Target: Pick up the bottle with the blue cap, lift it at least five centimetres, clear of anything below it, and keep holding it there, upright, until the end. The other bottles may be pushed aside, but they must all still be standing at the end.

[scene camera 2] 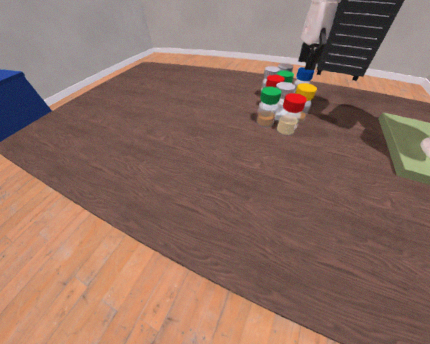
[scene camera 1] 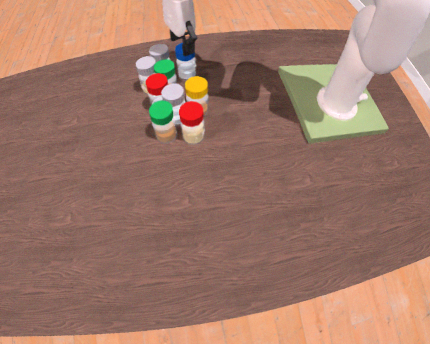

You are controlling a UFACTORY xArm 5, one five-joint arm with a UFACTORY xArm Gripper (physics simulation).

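Places are measured from the arm's base along level axes (x ahead, y left, z up), in centimetres.
Pixels of known places: gripper, fingertip midpoint: point(scene camera 2: 305, 65) point(scene camera 1: 182, 46); arm's base, link origin: point(scene camera 1: 336, 103).
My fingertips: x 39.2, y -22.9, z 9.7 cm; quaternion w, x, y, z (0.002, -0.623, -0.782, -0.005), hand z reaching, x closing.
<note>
For each thing: its top centre in the pictures, then the offset to it from my fingertips.
- bottle with the blue cap, top centre: point(scene camera 1: 184, 48) point(scene camera 2: 306, 69) dx -0.8, dy -1.2, dz -1.7 cm
- yellow-capped bottle, top centre: point(scene camera 1: 196, 84) point(scene camera 2: 307, 87) dx -0.3, dy +13.7, dz -1.7 cm
- green-capped bottle, top centre: point(scene camera 1: 164, 66) point(scene camera 2: 285, 73) dx +6.1, dy +4.5, dz -1.7 cm
- grey-capped bottle, top centre: point(scene camera 1: 158, 49) point(scene camera 2: 285, 65) dx +6.3, dy -3.2, dz -1.7 cm
The bottle with the blue cap point(scene camera 1: 186, 68) point(scene camera 2: 304, 75) stands upright on the table at the back right of the bottle group. My gripper point(scene camera 1: 183, 46) point(scene camera 2: 308, 62) is open and empty, pointing down at the blue cap. In the scene camera 1 view, one dark finger overlaps the front of the cap. In the scene camera 2 view, the fingers are at and just above the cap's top. Whether they touch the cap, and exactly where the far fingertip is, I cannot tell.
A yellow-capped bottle point(scene camera 1: 196, 89) point(scene camera 2: 306, 92) stands in front of the blue-capped one. A green-capped bottle point(scene camera 1: 164, 69) point(scene camera 2: 284, 77) and a grey-capped bottle point(scene camera 1: 159, 52) stand to its left. Several more upright bottles stand nearby. The arm's green base point(scene camera 1: 300, 100) point(scene camera 2: 395, 145) is at the right.
</note>
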